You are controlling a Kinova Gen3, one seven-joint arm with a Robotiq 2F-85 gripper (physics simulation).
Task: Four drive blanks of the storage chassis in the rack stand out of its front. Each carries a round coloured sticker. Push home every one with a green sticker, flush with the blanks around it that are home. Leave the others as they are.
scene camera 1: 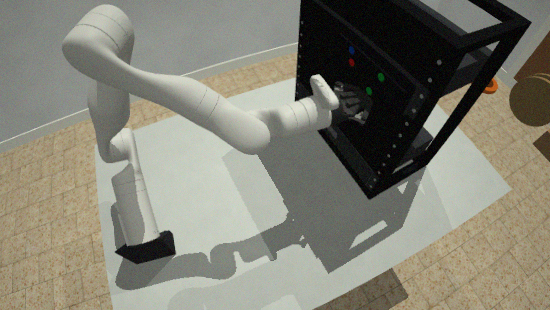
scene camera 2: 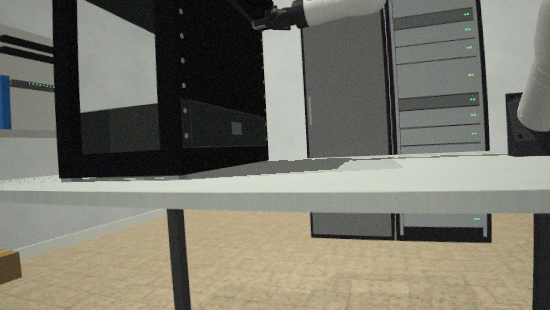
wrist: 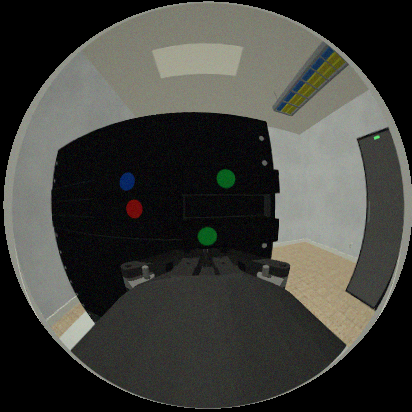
Scene:
black rack: scene camera 1; scene camera 2 211,113; wrist
same spot on black rack: (wrist: 139,187) = (scene camera 1: 355,56)

